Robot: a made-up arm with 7 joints. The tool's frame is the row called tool.
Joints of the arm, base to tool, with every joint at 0 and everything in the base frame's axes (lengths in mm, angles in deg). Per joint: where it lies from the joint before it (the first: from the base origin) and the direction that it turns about. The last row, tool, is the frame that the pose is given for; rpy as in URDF.
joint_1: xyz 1 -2 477 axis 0.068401 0.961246 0.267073
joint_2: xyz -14 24 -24 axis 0.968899 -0.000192 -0.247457
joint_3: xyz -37 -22 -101 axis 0.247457 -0.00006 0.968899
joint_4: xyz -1 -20 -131 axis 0.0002 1 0.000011
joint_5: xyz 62 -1 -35 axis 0.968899 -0.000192 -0.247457
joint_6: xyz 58 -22 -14 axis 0.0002 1 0.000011
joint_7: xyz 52 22 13 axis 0.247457 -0.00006 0.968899
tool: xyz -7 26 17 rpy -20.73 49.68 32.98
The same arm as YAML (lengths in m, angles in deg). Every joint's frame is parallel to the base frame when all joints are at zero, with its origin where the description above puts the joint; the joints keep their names.
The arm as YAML. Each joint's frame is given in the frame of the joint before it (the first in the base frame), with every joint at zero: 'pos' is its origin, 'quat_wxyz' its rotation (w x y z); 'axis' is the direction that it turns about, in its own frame. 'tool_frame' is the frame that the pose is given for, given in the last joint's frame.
length_unit: m
angle_unit: deg
joints:
  - joint: joint_1
    pos: [0.001, -0.002, 0.477]
    quat_wxyz: [1.0, 0.0, 0.0, 0.0]
    axis: [0.068403, 0.961235, 0.26711]
  - joint: joint_2
    pos: [-0.014, 0.024, -0.024]
    quat_wxyz: [1.0, 0.0, 0.0, 0.0]
    axis: [0.968889, -0.0002, -0.247497]
  - joint: joint_3
    pos: [-0.037, -0.022, -0.101]
    quat_wxyz: [1.0, 0.0, 0.0, 0.0]
    axis: [0.247497, -0.0001, 0.968889]
  - joint: joint_4
    pos: [-0.001, -0.02, -0.131]
    quat_wxyz: [1.0, 0.0, 0.0, 0.0]
    axis: [0.0002, 1.0, 0.0]
  - joint: joint_5
    pos: [0.062, -0.001, -0.035]
    quat_wxyz: [1.0, 0.0, 0.0, 0.0]
    axis: [0.968889, -0.0002, -0.247497]
  - joint: joint_6
    pos: [0.058, -0.022, -0.014]
    quat_wxyz: [1.0, 0.0, 0.0, 0.0]
    axis: [0.0002, 1.0, 0.0]
  - joint: joint_7
    pos: [0.052, 0.022, 0.013]
    quat_wxyz: [1.0, 0.0, 0.0, 0.0]
    axis: [0.247497, -0.0001, 0.968889]
tool_frame:
  pos: [-0.007, 0.026, 0.017]
  quat_wxyz: [0.834506, -0.273852, 0.349889, 0.325857]

